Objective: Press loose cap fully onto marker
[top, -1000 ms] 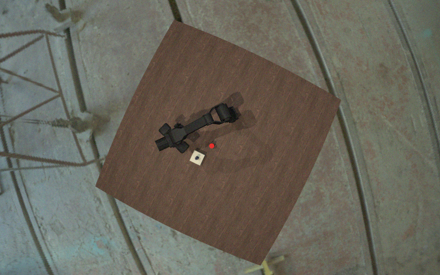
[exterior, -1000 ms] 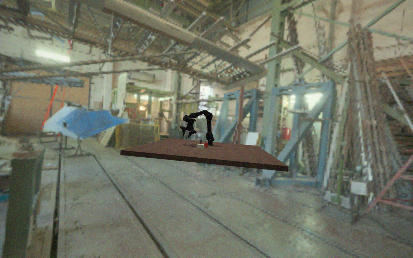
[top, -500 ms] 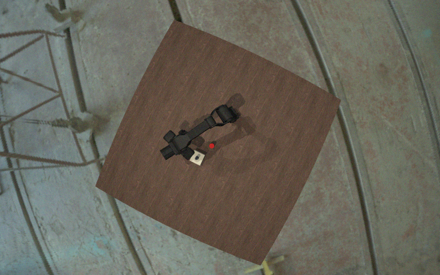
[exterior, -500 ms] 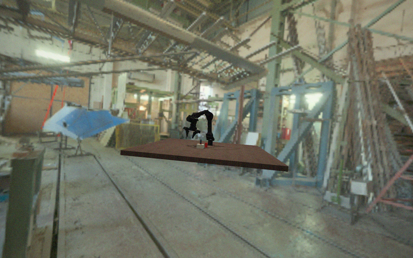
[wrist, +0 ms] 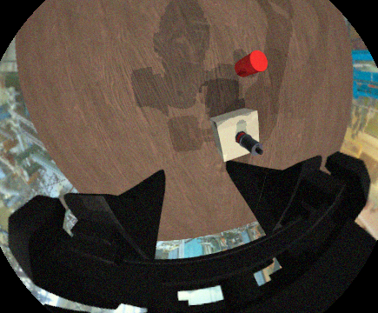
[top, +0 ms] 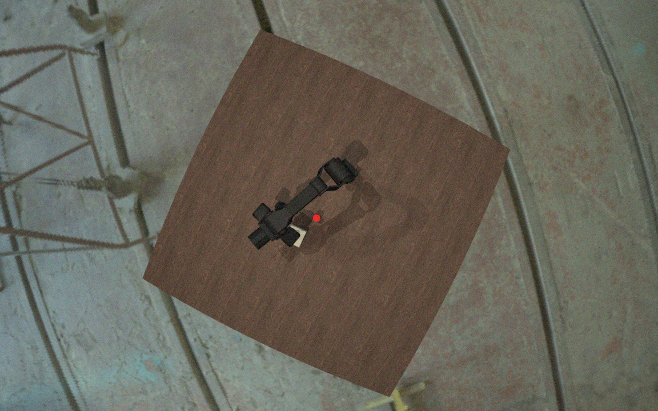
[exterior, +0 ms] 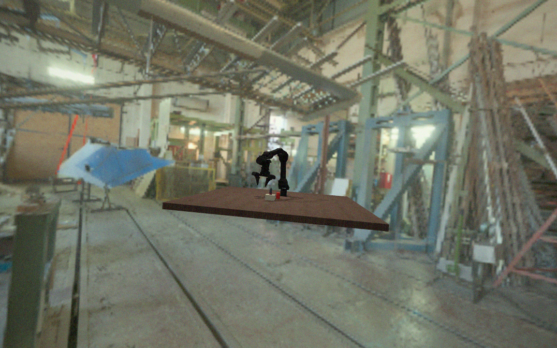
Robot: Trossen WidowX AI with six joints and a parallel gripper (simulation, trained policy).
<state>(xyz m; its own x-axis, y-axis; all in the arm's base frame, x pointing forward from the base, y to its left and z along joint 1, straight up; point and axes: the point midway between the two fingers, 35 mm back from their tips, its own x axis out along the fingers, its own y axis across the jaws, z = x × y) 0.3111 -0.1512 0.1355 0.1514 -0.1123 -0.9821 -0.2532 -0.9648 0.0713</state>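
Now: the red cap 90 mm behind my gripper tip, 130 mm to the left of it and 80 mm below it. From my gripper tip the other things lie so: holder block 10 mm ahead, 80 mm to the left, 80 mm below.
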